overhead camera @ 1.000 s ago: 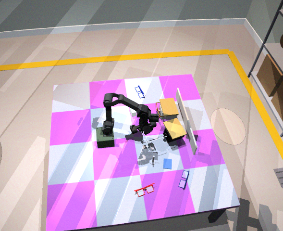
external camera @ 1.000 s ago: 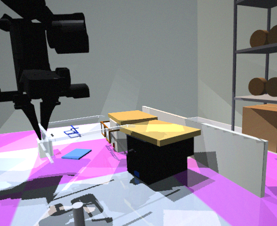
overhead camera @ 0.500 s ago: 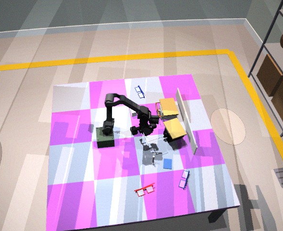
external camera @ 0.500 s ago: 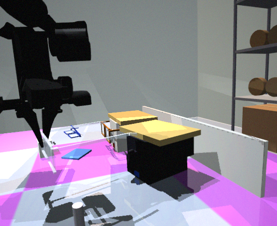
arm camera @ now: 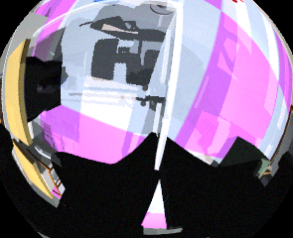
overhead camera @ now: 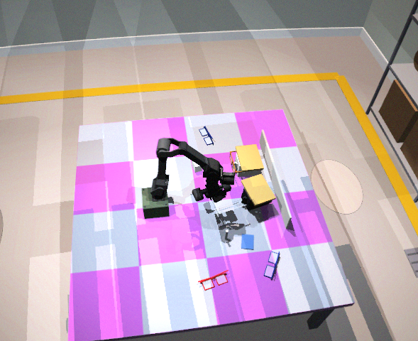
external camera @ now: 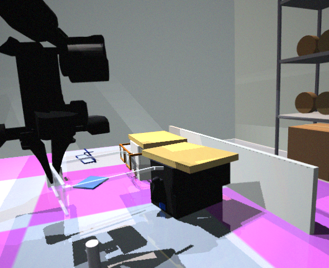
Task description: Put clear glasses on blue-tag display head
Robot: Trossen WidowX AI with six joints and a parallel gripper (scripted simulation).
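Right now my gripper tip is 220 mm short of the black display head, 30 mm to the right of it and 40 mm above it. Also, from my gripper tip: grey peg: 60 mm ahead, 180 mm to the right, 70 mm below; then white cube: 50 mm behind, 280 mm to the left, 70 mm below; then white display head: 210 mm ahead, 250 mm to the left, 40 mm below.
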